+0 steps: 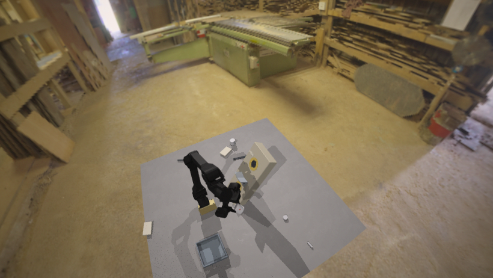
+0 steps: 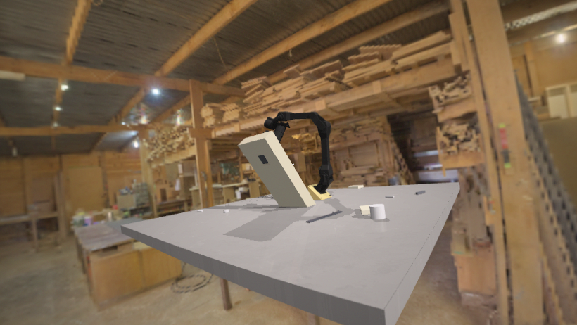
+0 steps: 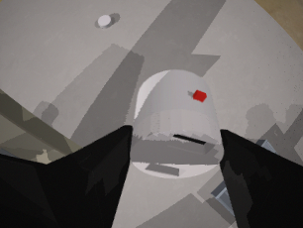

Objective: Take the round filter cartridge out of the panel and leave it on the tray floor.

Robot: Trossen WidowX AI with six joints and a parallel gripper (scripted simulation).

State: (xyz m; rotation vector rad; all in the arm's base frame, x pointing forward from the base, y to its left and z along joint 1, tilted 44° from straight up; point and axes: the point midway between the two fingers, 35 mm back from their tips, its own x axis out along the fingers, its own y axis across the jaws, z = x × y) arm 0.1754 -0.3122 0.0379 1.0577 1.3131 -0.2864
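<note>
Now: gripper tip 23 cm past the grey tray, 8 cm to the left of it and 26 cm above it. The rest, counted from my gripper tip: beige service panel: 16 cm ahead, 22 cm to the left, 8 cm below; then round grey filter cartridge: right at my gripper tip; then grey bracket: 11 cm ahead, 22 cm to the left, 10 cm below.
</note>
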